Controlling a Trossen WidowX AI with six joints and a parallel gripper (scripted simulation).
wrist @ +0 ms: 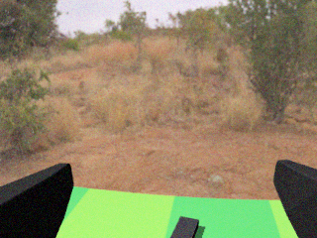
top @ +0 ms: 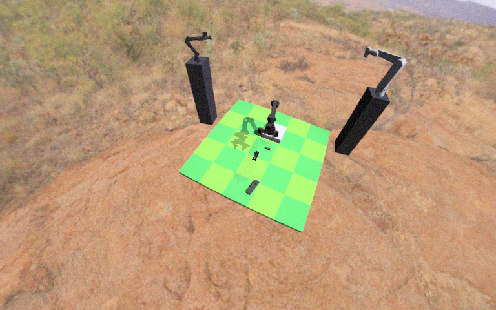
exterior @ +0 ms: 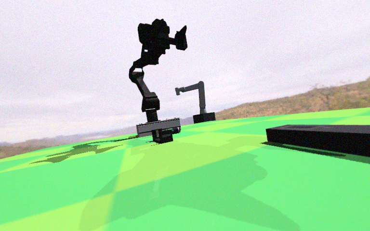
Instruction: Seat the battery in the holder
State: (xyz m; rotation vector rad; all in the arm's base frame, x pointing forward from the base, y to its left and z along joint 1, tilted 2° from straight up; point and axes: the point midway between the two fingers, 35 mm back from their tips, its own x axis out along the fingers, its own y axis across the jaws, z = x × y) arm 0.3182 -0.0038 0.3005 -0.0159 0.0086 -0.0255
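My gripper tip is now 180 mm past the battery, 30 mm to the right of it and 350 mm above it. Also, from my gripper tip: black slab (310 mm ahead, 30 mm to the right, 350 mm below).
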